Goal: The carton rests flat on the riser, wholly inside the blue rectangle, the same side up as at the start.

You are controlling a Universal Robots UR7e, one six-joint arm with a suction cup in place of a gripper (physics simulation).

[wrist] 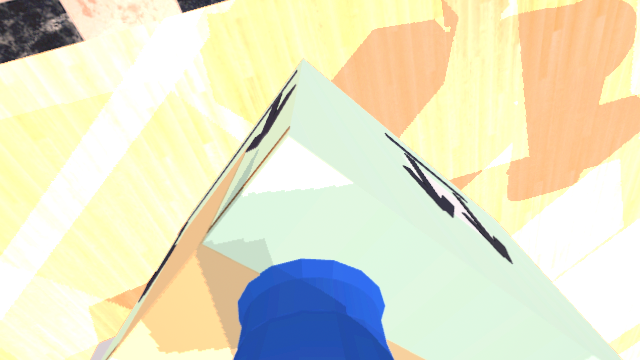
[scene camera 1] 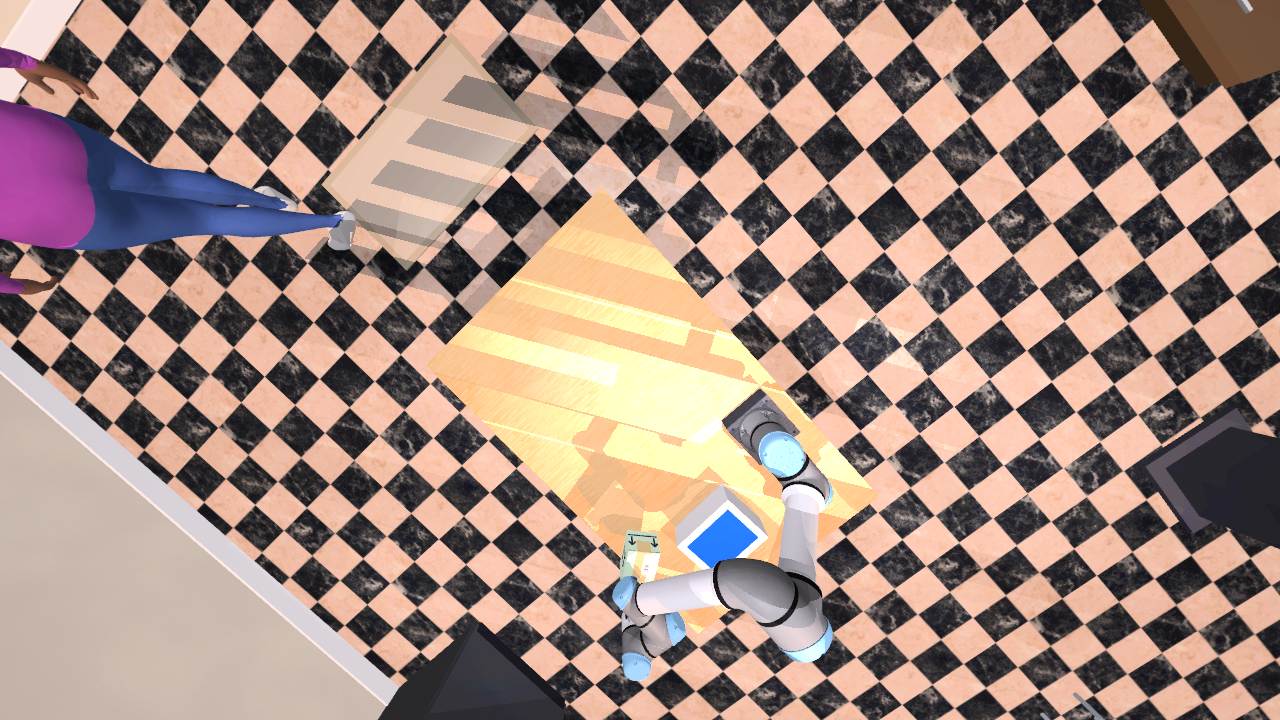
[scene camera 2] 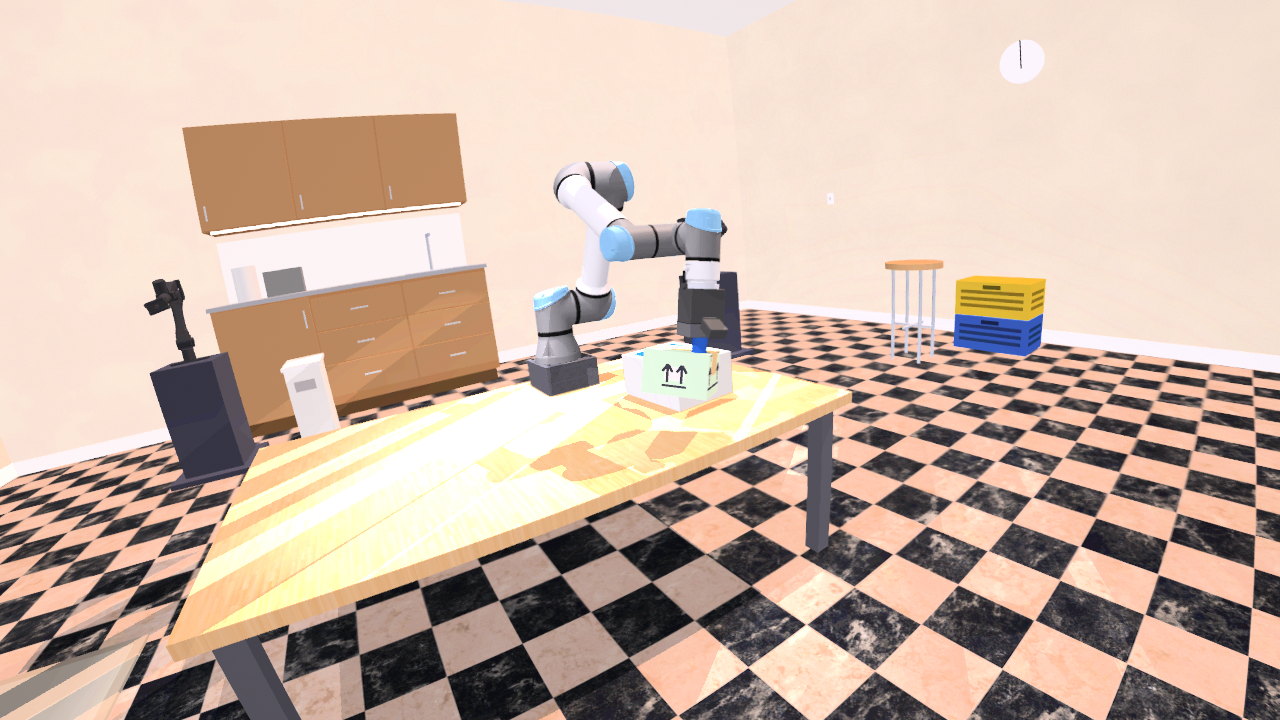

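Seen in the pictures: hand, its tool point: (wrist: 313, 268) (scene camera 2: 698, 357); arm's base, origin of its link: (scene camera 1: 760, 430) (scene camera 2: 558, 359).
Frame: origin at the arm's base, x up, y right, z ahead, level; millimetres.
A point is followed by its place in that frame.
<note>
The carton (scene camera 1: 642, 553) {x 114, y -38, z 554 mm} (scene camera 2: 677, 376) {x 60, y -39, z 643 mm} (wrist: 358, 232) {x 107, y -82, z 672 mm} is pale green with black arrow marks and tan patches. It stands near the table's edge with its arrows pointing up, on a tan pad (scene camera 2: 657, 407) {x -91, y -130, z 396 mm}. My blue suction cup (scene camera 2: 699, 345) (wrist: 311, 304) presses on the carton's top face. The riser (scene camera 1: 716, 503) {x -7, y -118, z 284 mm} is a white block whose top bears the blue rectangle (scene camera 1: 722, 537) {x 28, y -212, z 340 mm}. It stands just beside the carton, between it and the arm's base. In scene camera 2 the carton hides the riser.
The wooden table (scene camera 1: 555, 357) {x -92, y 638, z 393 mm} (scene camera 2: 402, 483) {x -92, y 551, z 430 mm} carries the arm's base (scene camera 1: 756, 416) {x 44, y 65, z -18 mm} (scene camera 2: 562, 372) {x -24, y 24, z 85 mm}. A person (scene camera 1: 53, 179) stands on the floor far left. A black pedestal (scene camera 2: 200, 412), a stool (scene camera 2: 913, 305) and stacked crates (scene camera 2: 997, 313) stand around the room.
</note>
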